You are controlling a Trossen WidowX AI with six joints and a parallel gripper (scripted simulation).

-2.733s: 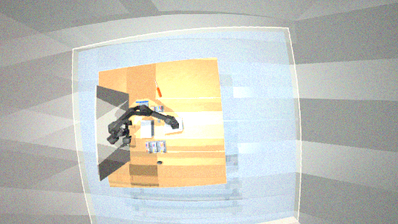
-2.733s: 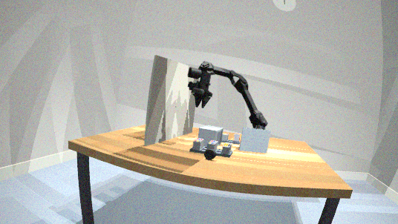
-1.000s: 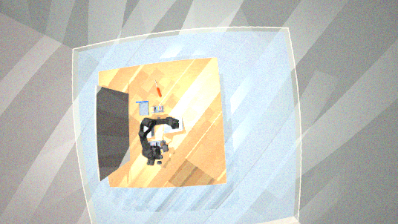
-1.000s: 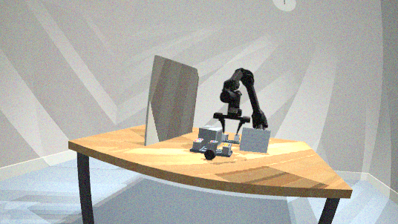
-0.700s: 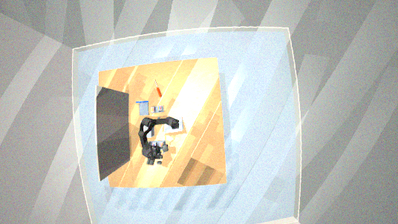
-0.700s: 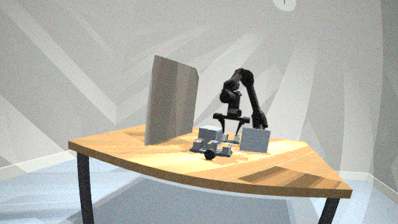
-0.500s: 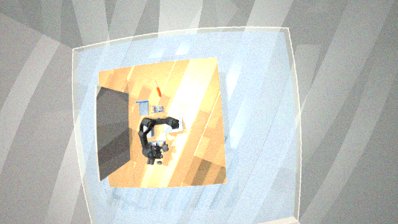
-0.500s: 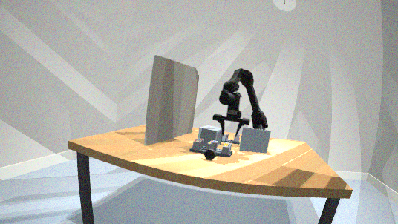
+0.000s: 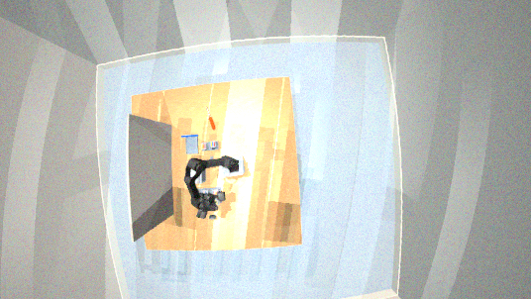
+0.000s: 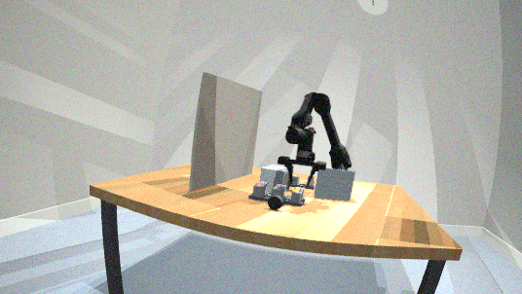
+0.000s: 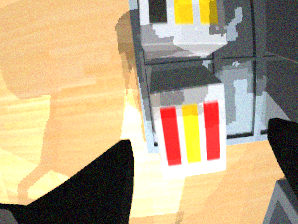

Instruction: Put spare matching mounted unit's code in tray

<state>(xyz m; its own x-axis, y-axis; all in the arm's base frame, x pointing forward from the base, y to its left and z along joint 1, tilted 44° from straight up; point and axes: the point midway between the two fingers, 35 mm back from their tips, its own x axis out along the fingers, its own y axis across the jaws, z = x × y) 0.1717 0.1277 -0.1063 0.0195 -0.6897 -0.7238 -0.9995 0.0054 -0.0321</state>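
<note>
Right now my gripper tip is 20 mm above the grey spare block. The rest, counted from my gripper tip: blue-rimmed tray (140 mm ahead, 370 mm to the right, 60 mm below); then mounted unit (110 mm ahead, 170 mm to the right, 10 mm below); then grey panel (340 mm ahead, 210 mm to the right, 160 mm above).
</note>
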